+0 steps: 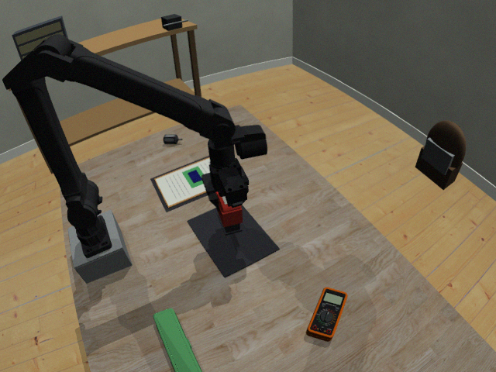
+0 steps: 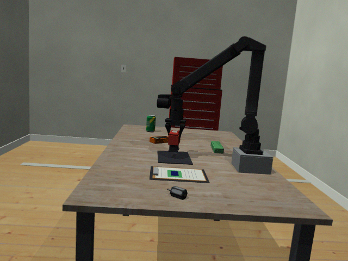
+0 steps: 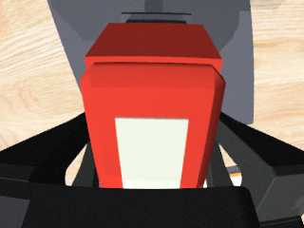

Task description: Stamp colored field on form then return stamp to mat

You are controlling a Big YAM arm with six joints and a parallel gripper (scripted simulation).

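Right now my hand is 1 cm past the dark mat, 1 cm to the left of it and 11 cm above it. The rest, counted from my hand: green case 28 cm behind, 26 cm to the right, 10 cm below; red stamp 2 cm below; clipboard 27 cm to the left, 11 cm below.
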